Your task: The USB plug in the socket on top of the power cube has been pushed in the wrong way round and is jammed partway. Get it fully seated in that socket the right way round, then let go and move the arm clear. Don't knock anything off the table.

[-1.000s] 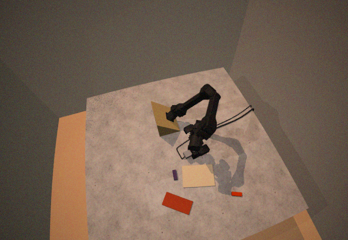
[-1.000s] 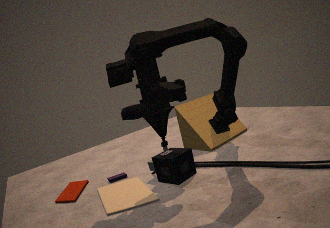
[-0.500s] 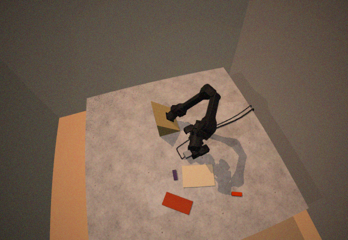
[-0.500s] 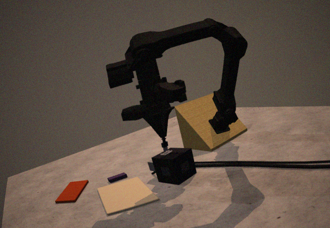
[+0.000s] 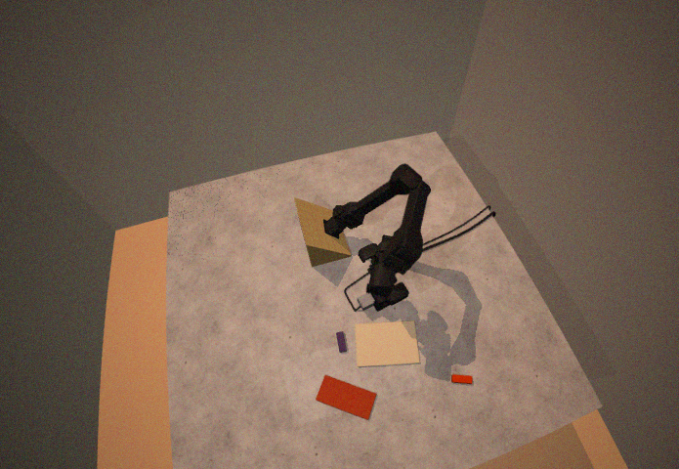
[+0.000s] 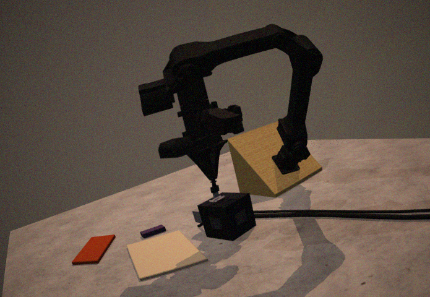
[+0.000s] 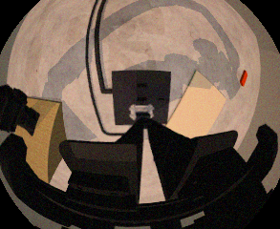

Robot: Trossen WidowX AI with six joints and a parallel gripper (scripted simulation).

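Now: the black USB plug 2 cm below my gripper tip. Also, from my gripper tip: red plate (29 cm ahead, 15 cm to the right, 11 cm below); then purple block (13 cm ahead, 14 cm to the right, 11 cm below); then cream tile (15 cm ahead, 12 cm below).
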